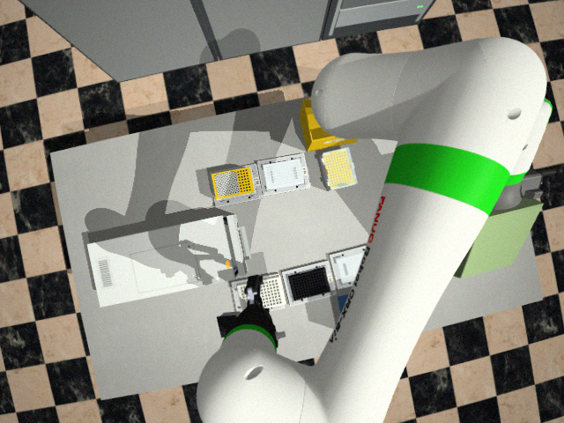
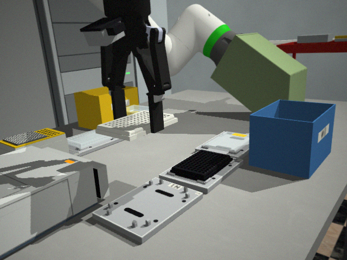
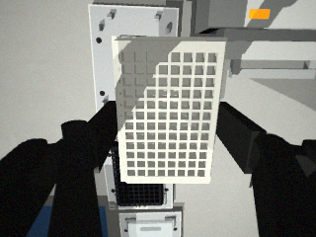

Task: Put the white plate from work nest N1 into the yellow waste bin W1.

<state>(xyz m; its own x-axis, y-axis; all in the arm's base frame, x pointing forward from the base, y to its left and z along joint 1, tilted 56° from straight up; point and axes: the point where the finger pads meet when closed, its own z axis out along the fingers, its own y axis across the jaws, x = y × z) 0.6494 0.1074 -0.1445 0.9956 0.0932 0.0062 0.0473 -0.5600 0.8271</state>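
My hand is 49 cm to the left of the yellow waste bin W1, 30 cm past it and 13 cm above it. Also, from my hand: white plate (2 cm below); then work nest N1 (16 cm below, 4 cm to the left, 3 cm ahead); then black plate (15 cm below, 15 cm behind, 3 cm to the left).
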